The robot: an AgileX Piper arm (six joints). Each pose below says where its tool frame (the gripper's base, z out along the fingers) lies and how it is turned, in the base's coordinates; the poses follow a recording.
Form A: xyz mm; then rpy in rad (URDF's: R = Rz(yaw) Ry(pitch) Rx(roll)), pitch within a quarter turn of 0, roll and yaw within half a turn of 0.
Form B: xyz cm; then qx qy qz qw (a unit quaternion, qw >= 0). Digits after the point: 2 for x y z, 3 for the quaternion.
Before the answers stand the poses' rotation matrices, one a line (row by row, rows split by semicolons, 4 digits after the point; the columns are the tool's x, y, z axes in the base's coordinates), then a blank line. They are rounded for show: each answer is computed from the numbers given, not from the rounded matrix.
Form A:
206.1 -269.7 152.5 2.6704 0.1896 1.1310
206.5 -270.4 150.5 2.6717 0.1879 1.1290
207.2 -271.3 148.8 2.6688 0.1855 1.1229
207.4 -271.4 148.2 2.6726 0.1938 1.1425
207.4 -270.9 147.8 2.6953 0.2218 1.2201
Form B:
0.4181 0.8427 0.3393; 0.8886 -0.3019 -0.3452; -0.1885 0.4458 -0.8751
0.4200 0.8422 0.3381; 0.8881 -0.3048 -0.3442; -0.1868 0.4448 -0.8759
0.4256 0.8389 0.3393; 0.8859 -0.3099 -0.3452; -0.1844 0.4476 -0.8750
0.4075 0.8476 0.3398; 0.8926 -0.2913 -0.3440; -0.1926 0.4435 -0.8753
0.3351 0.8798 0.3372; 0.9161 -0.2207 -0.3346; -0.2200 0.4211 -0.8800

20.61 -26.97 15.25 0.805 0.537 0.047 0.246
20.65 -27.04 15.05 0.806 0.536 0.047 0.245
20.72 -27.13 14.88 0.808 0.534 0.048 0.245
20.74 -27.14 14.82 0.802 0.542 0.046 0.245
20.74 -27.09 14.78 0.780 0.575 0.038 0.242

